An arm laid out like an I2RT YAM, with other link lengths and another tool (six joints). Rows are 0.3 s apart.
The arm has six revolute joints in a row. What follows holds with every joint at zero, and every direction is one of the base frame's. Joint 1 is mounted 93.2 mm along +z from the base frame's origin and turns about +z. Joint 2 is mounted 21.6 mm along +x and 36.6 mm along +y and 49.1 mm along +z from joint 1 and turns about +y. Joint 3 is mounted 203.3 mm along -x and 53 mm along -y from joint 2 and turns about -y. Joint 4 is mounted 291.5 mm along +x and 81.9 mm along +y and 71.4 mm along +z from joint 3 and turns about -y. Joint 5 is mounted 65.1 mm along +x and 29.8 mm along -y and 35.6 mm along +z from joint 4 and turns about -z. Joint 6 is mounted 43.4 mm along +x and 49.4 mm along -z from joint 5 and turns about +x. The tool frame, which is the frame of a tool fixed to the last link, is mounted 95 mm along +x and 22 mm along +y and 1 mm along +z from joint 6; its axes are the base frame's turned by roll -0.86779, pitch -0.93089 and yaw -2.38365 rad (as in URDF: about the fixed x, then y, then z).
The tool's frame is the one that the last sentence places.
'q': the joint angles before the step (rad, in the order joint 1, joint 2, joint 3, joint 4, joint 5, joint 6). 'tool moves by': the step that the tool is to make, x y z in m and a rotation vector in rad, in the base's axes. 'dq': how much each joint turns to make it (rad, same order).
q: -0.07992, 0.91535, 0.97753, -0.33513, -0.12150, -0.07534
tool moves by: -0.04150, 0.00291, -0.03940, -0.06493, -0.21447, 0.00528
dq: 0.00002, -0.42765, -0.47570, 0.26130, 0.00269, -0.04807
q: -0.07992, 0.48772, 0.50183, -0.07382, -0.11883, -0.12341
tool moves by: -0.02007, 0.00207, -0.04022, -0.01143, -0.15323, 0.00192
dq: 0.00115, -0.36357, -0.36661, 0.15679, -0.00076, 0.00077
